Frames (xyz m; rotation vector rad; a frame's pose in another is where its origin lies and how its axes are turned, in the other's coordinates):
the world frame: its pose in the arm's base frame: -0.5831 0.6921 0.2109 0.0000 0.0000 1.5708
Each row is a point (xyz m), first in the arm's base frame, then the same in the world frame.
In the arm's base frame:
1: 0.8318 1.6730 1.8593
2: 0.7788 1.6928 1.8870
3: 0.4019 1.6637 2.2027
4: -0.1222 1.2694 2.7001
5: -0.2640 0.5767 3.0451
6: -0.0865 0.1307 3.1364
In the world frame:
1: 0.9809 -1.4149 1.6484
2: 1.0007 -1.3619 1.6761
3: 0.9716 -0.9850 1.9918
4: 0.5773 -0.4609 2.4892
5: -0.1154 -0.3191 2.8342
6: -0.5614 -0.4966 2.9255

